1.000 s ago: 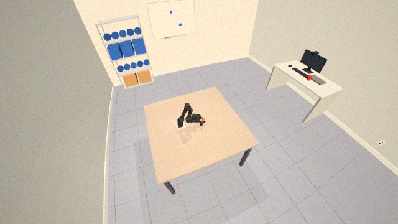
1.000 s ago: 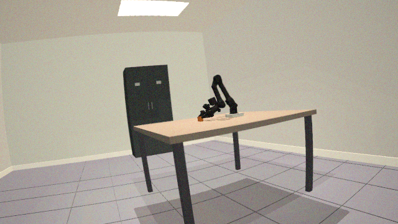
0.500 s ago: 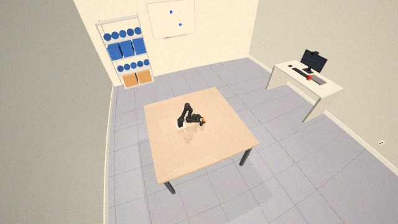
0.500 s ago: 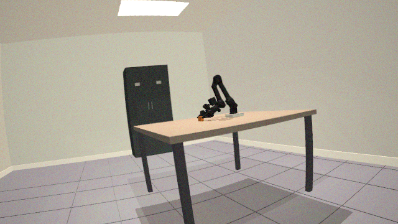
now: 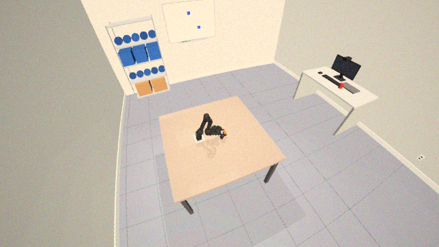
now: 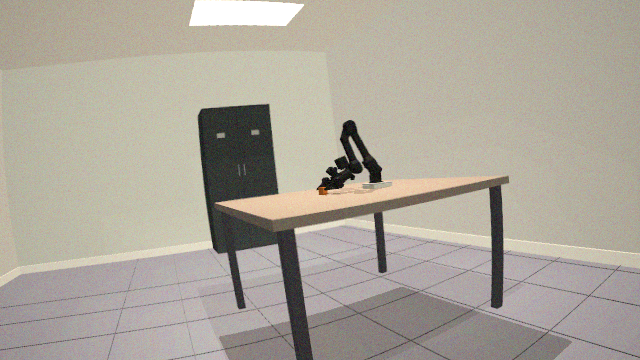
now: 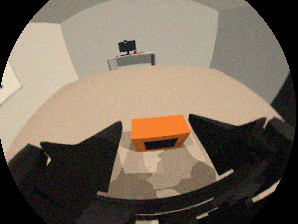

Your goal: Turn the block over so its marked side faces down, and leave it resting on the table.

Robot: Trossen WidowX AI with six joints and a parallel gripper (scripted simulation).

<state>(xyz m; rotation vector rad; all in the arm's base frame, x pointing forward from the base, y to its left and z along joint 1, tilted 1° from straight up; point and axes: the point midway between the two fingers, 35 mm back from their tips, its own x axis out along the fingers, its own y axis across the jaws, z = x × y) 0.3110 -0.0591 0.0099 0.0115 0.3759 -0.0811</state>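
Now: the orange block 2 cm behind my gripper tip and 1 cm below it.
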